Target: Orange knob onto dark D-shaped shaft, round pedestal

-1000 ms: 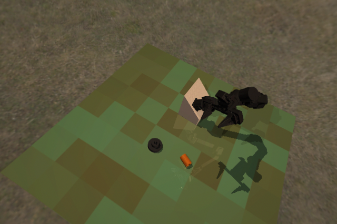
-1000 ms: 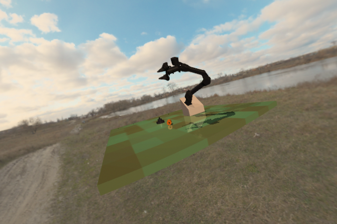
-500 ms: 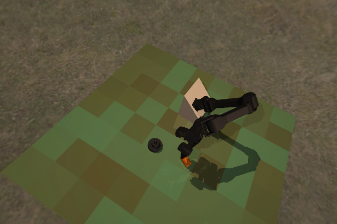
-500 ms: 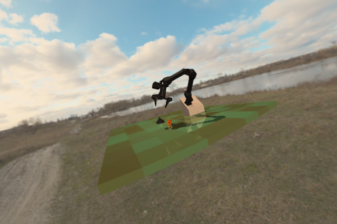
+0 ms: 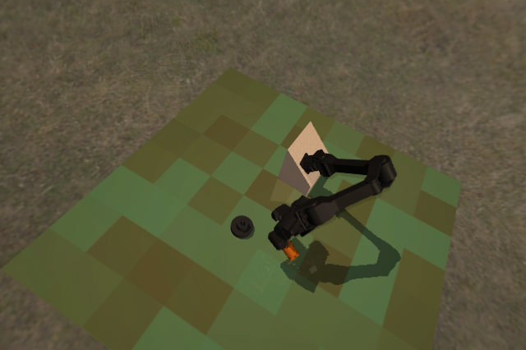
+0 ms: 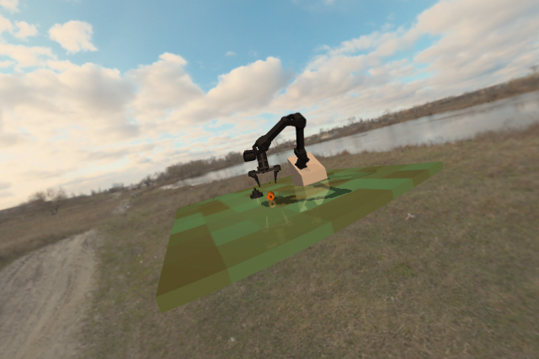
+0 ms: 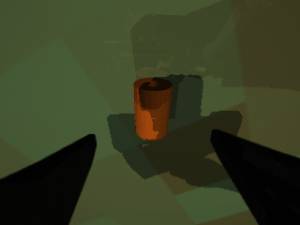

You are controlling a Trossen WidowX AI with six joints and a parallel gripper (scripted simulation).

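Right now the orange knob is 60 mm below my gripper tip and 10 mm to the left of it. The rest, counted from my gripper tip: dark round pedestal 190 mm to the right, 50 mm below, 10 mm ahead.
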